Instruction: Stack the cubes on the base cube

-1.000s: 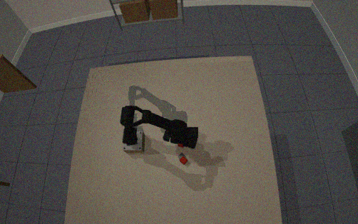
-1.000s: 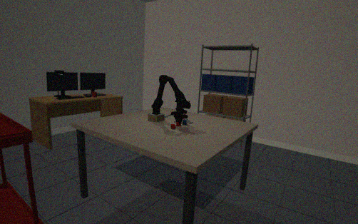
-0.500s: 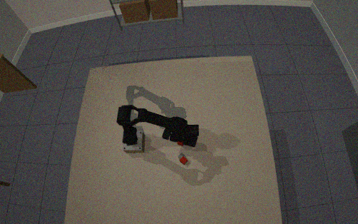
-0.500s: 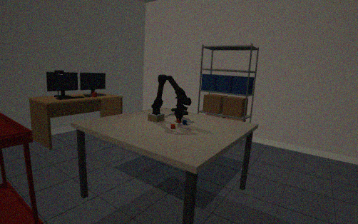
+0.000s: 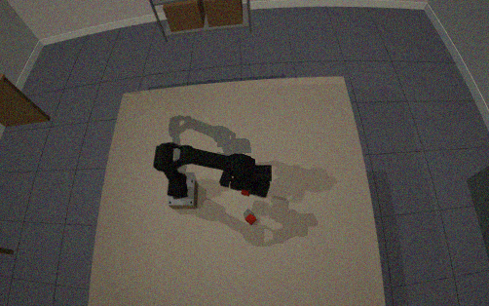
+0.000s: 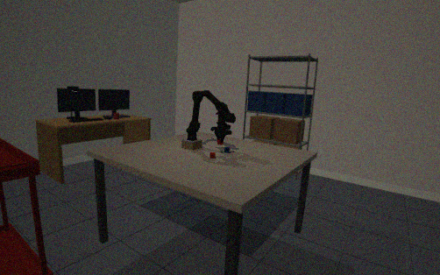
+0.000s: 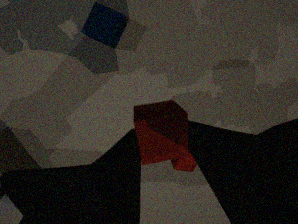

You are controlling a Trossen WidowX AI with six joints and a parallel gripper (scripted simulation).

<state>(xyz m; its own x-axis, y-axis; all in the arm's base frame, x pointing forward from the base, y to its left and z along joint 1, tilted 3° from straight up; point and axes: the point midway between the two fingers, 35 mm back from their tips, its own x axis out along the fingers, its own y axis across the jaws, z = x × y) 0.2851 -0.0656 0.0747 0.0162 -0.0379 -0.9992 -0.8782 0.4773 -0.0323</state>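
Now: gripper tip 1 cm short of the blue base cube, 10 cm to the right of it and 8 cm above it.
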